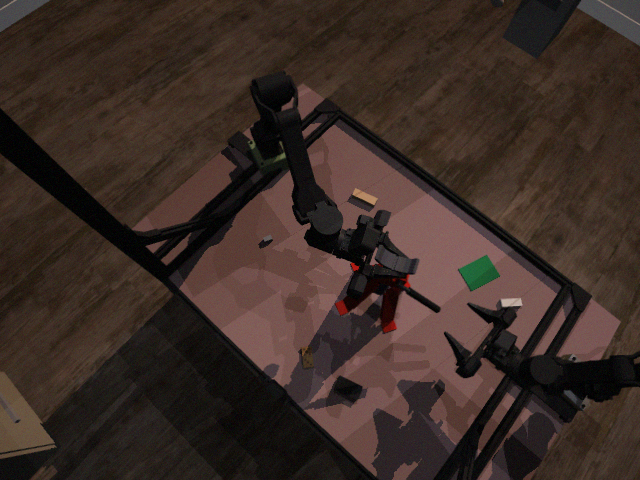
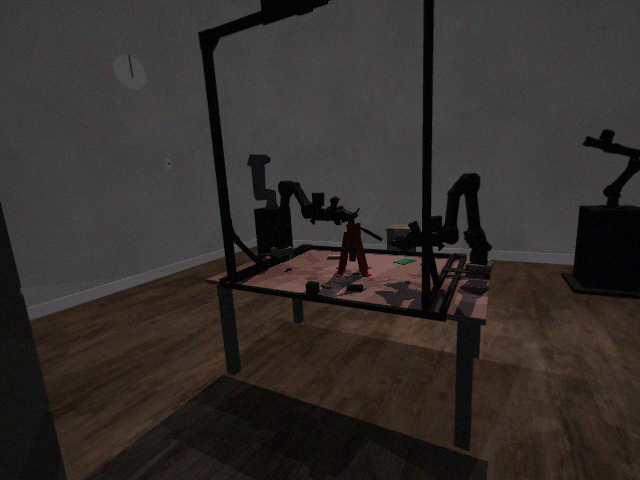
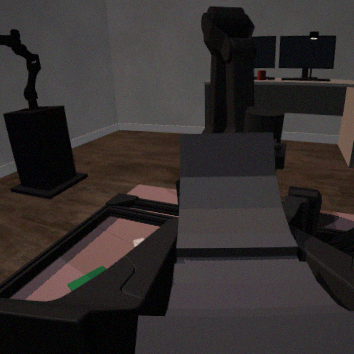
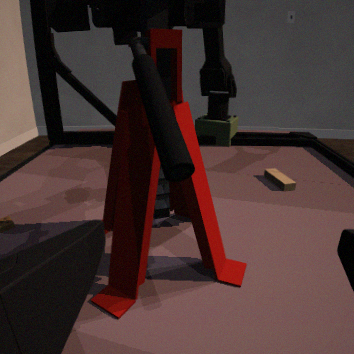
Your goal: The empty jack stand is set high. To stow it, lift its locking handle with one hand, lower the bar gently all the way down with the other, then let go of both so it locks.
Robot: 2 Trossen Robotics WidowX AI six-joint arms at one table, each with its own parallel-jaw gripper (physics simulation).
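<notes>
The red jack stand stands upright in the middle of the pink table. Its black locking handle slopes down and out from the top. My left gripper is at the top of the stand, shut on the grey saddle of the bar. My right gripper is open and empty. It hovers low near the table's right edge, apart from the stand and facing the handle.
A green card and a white block lie near the right gripper. A wooden block lies behind the stand. A black block, a small brown piece and a grey bit lie in front and to the left.
</notes>
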